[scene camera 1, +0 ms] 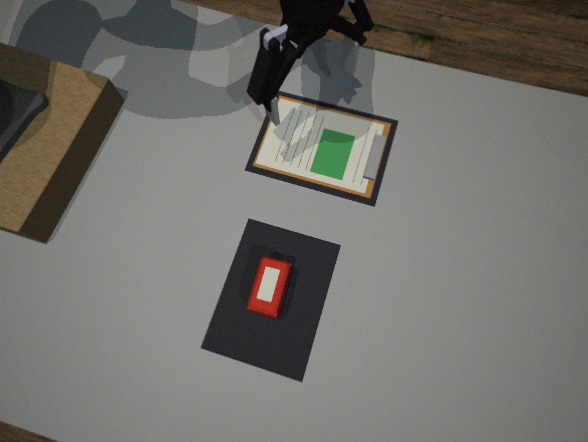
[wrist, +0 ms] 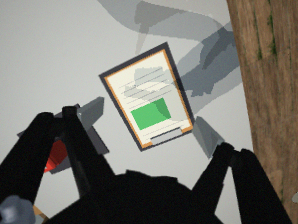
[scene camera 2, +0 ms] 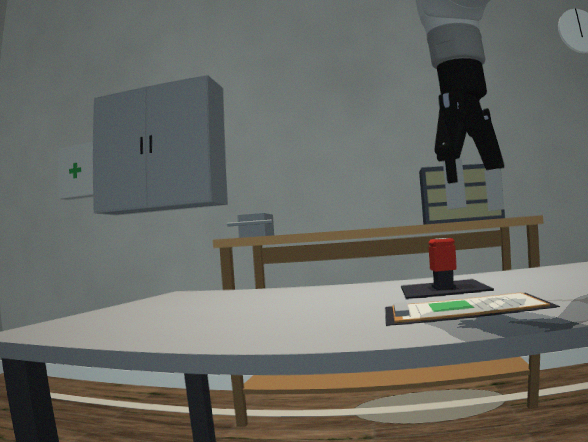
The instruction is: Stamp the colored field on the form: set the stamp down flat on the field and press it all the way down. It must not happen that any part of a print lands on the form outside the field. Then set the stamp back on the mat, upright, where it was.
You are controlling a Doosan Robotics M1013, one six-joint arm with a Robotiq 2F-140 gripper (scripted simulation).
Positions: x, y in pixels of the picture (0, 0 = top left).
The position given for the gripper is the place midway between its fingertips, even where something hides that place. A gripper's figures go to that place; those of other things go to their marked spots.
The gripper (scene camera 1: 310, 93) is 0.67 m from the lens. A stamp (scene camera 1: 267, 296): 0.59 m from the lens.
